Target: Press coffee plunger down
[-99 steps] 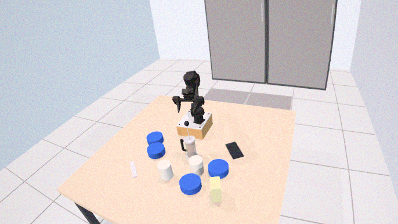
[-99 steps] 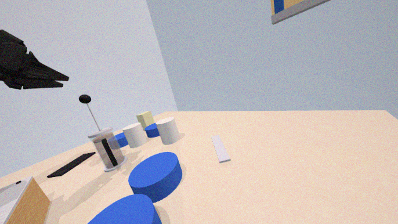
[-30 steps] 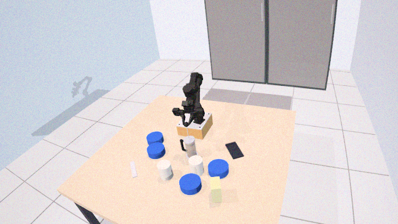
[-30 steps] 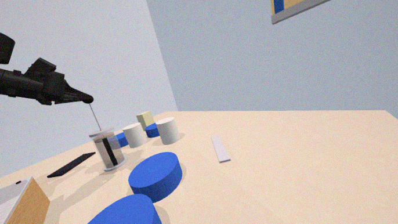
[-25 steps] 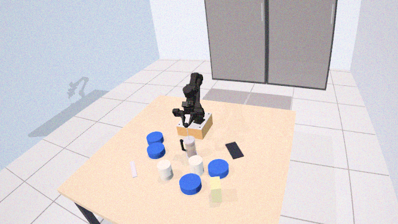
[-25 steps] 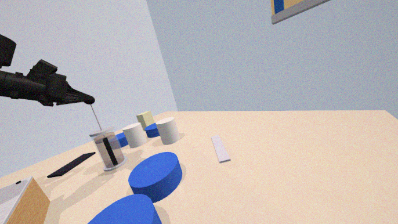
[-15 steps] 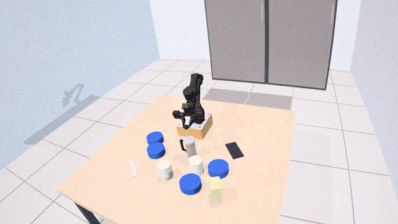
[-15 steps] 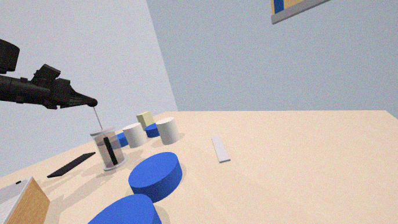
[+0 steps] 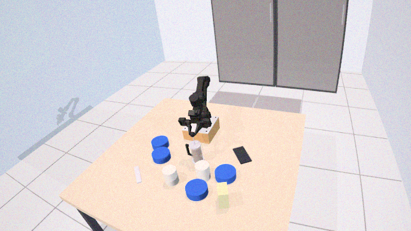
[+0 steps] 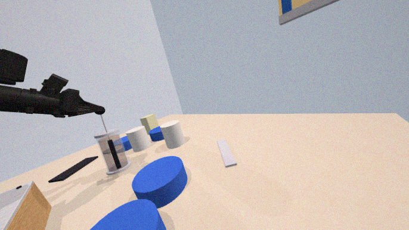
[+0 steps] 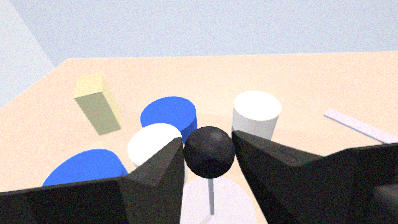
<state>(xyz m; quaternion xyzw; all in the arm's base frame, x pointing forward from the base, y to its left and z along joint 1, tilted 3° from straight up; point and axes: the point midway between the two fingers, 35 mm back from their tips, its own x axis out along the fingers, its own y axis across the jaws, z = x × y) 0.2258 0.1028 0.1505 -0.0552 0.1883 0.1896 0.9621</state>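
My gripper tip is 1 cm past the coffee press, 2 cm to the left of it and 11 cm above it. Also, from my gripper tip: black flat slab 19 cm behind, 20 cm to the left, 21 cm below; then pale yellow block 17 cm ahead, 30 cm to the left, 16 cm below.
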